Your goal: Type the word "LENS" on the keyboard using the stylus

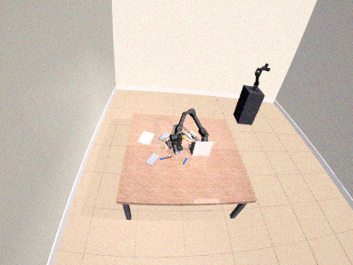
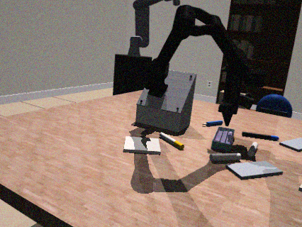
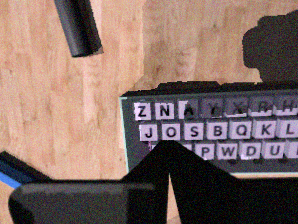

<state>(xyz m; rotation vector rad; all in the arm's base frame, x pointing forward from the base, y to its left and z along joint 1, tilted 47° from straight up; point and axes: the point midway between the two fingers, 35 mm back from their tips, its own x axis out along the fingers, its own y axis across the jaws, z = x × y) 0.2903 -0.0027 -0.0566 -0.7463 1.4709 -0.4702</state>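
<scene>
Right now my gripper tip is 10 cm to the right of the blue stylus, 10 cm past it and 4 cm above it. From my gripper tip the other things lie so: yellow-tipped marker 21 cm to the right, 12 cm behind, 4 cm below; then white sheet 36 cm ahead, 19 cm to the right, 4 cm below; then blue pen 14 cm ahead, 11 cm to the left, 4 cm below.
</scene>
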